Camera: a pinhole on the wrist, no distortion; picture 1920 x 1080 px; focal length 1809.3 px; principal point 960.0 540.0 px. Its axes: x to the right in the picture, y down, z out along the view. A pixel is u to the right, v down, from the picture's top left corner.
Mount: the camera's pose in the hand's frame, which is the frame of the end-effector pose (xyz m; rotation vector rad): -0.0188 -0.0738 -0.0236 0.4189 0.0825 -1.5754
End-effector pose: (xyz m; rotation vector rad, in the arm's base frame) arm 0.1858 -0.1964 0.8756 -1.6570 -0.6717 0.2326
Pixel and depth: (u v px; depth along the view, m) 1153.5 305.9 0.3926
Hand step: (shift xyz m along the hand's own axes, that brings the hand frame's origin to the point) -0.1515 -0.2316 0.3169
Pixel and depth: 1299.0 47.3 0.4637
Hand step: -0.2400 -0.2917 0.3534
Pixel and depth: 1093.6 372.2 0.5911
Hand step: -0.1976 -0.2941 0.4997
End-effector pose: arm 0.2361 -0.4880 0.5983 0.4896 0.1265 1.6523
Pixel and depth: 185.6 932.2 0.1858
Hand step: -0.0196 -0.0579 0.1819
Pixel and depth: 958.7 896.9 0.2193
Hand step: -0.0231 -0.1437 0.1887
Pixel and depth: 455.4 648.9 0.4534
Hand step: -0.0895 -0.0949 0.4421
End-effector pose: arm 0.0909 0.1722 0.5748 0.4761 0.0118 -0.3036
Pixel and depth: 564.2 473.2 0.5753
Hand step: -0.1629 -0.1302 0.5450
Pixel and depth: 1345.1 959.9 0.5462
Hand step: -0.0100 -0.3598 0.4724
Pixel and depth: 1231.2 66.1 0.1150
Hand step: -0.0725 -0.1238 0.0715
